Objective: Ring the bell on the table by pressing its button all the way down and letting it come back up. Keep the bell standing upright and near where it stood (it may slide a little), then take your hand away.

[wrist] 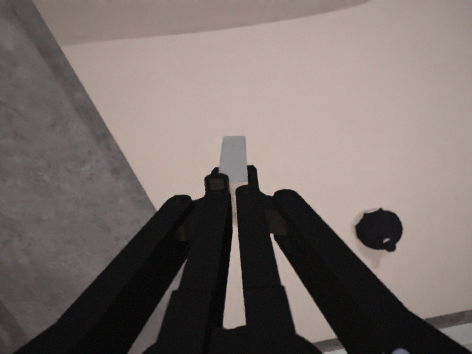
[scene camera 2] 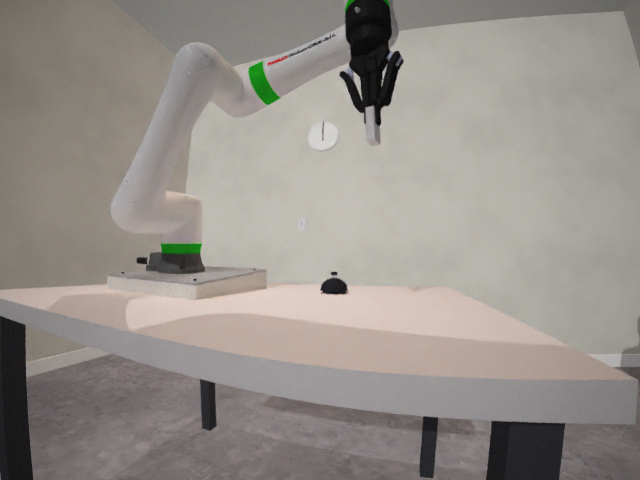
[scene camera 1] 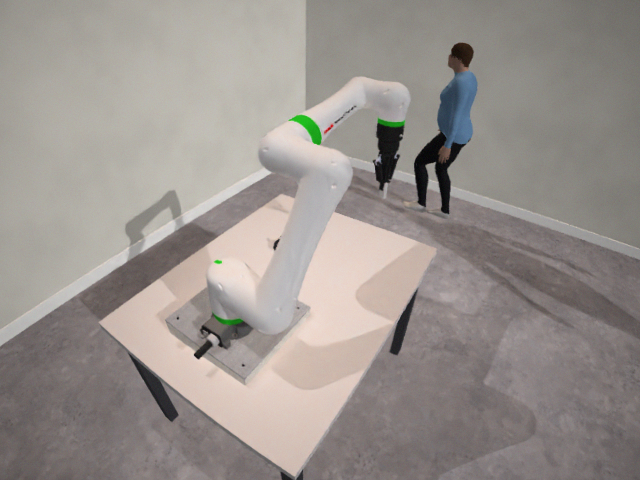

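Pixels of known places: gripper, fingertip midpoint: (wrist: 235,154) (scene camera 2: 373,142) (scene camera 1: 381,197); arm's base, origin of the base link: (scene camera 2: 181,271) (scene camera 1: 233,321).
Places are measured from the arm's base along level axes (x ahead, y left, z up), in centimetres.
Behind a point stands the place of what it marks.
Note:
A black, dome-shaped bell (scene camera 1: 277,243) @[x 45.4, y 13.6, z -1.8 cm] (scene camera 2: 333,286) @[x 48.2, y 8.6, z -3.2 cm] (wrist: 379,229) @[x 48.1, y 9.9, z -1.7 cm] stands upright on the table (scene camera 1: 372,242) @[x 72.6, y -19.9, z -5.5 cm] (scene camera 2: 403,310) @[x 67.1, y -15.2, z -5.6 cm] (wrist: 310,110) @[x 52.9, y -15.0, z -5.6 cm]. Its small button (scene camera 2: 333,273) @[x 47.6, y 11.5, z 0.5 cm] shows on top in scene camera 2. In scene camera 1 the arm partly hides the bell. My gripper (scene camera 1: 384,191) @[x 61.9, y -24.8, z 24.8 cm] (scene camera 2: 372,126) @[x 61.9, y -24.8, z 24.8 cm] (wrist: 235,154) @[x 61.9, y -24.8, z 24.8 cm] is shut and empty, with its pale fingertips together and pointing down. It hangs high above the table, well above the bell and off to one side of it. In the wrist view the bell lies to the right of the fingertips and lower in the picture.
The arm's base stands on a grey plate (scene camera 1: 245,364) @[x -10.7, y -13.5, z -1.0 cm] (scene camera 2: 227,285) @[x 21.3, y -5.3, z -3.0 cm] on the table. A person (scene camera 1: 457,108) in a blue top stands on the floor beyond the table, behind the gripper in scene camera 1. Walls rise behind the table. The table's edge shows at the left in the wrist view.

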